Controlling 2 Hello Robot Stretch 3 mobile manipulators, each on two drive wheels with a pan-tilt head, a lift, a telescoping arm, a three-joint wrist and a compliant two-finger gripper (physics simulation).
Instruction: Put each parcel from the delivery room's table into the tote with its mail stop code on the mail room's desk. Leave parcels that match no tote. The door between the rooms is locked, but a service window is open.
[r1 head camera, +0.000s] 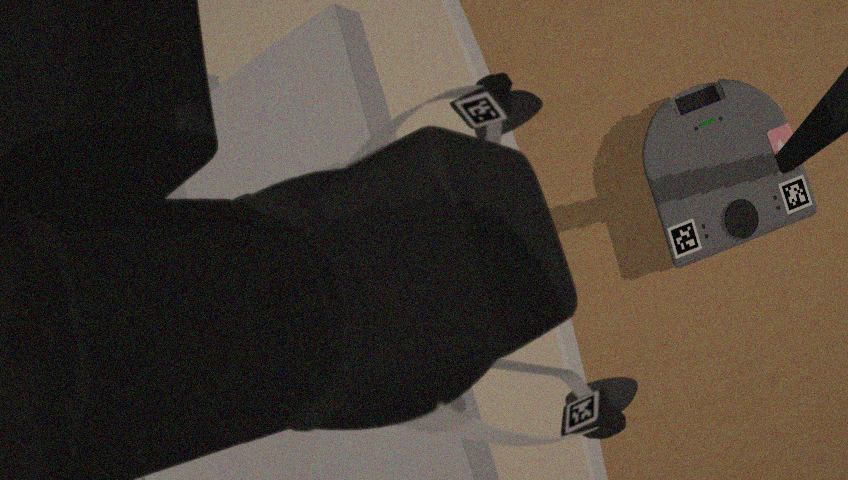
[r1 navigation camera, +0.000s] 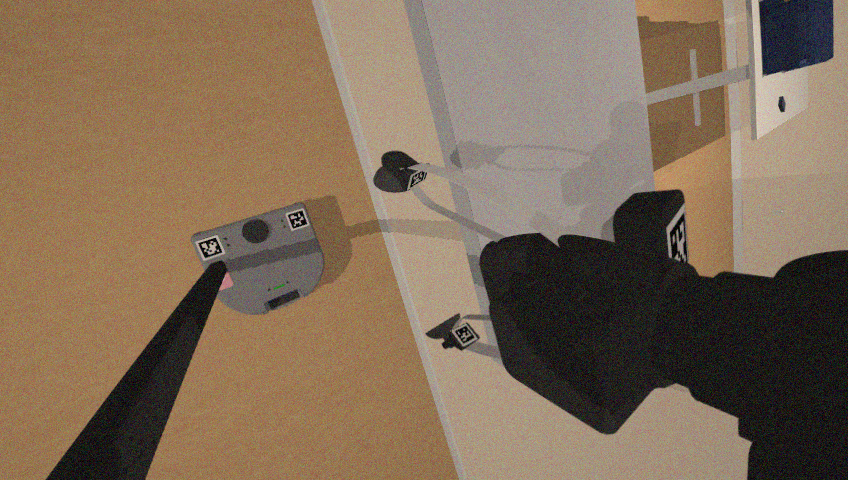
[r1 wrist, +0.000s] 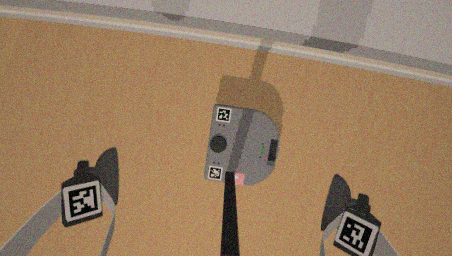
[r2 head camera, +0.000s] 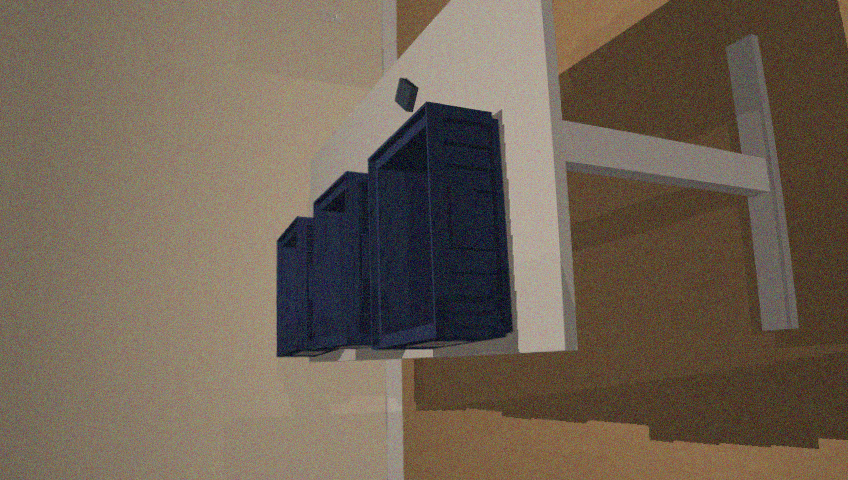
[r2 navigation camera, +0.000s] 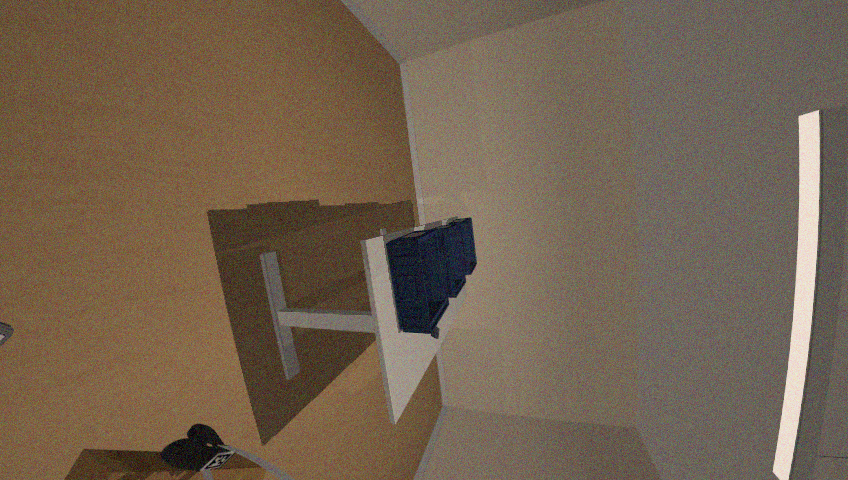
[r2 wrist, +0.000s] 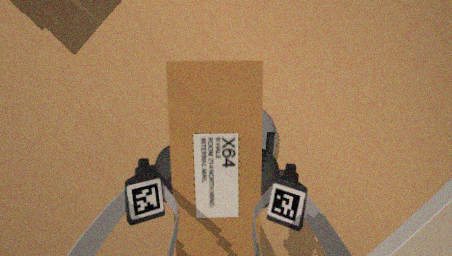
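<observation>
My r1 gripper (r1 head camera: 568, 255) (r1 navigation camera: 419, 252) (r1 wrist: 222, 190) is open, its fingers wide apart with nothing between them, near a pale grey ledge (r1 head camera: 285, 107) (r1 navigation camera: 535, 71). My r2 gripper (r2 wrist: 217, 166) is shut on a brown parcel (r2 wrist: 215, 100) whose white label reads X64; the r2 navigation view shows one of its fingers and part of the parcel (r2 navigation camera: 107, 462). Three dark blue totes stand in a row on the white desk (r2 head camera: 538, 285) (r2 navigation camera: 389, 368): near tote (r2 head camera: 470, 226), middle tote (r2 head camera: 336, 267), far tote (r2 head camera: 291, 291). Their codes do not show. The delivery room's table is not identifiable.
A small dark block (r2 head camera: 406, 93) (r1 navigation camera: 781, 104) lies on the desk beside the near tote. Past the ledge, the r1 navigation view shows the desk end. A grey robot base (r1 head camera: 714, 160) (r1 navigation camera: 279, 261) (r1 wrist: 255, 150) with a black mast stands near the wall. The desk has a crossbar leg (r2 navigation camera: 327, 320).
</observation>
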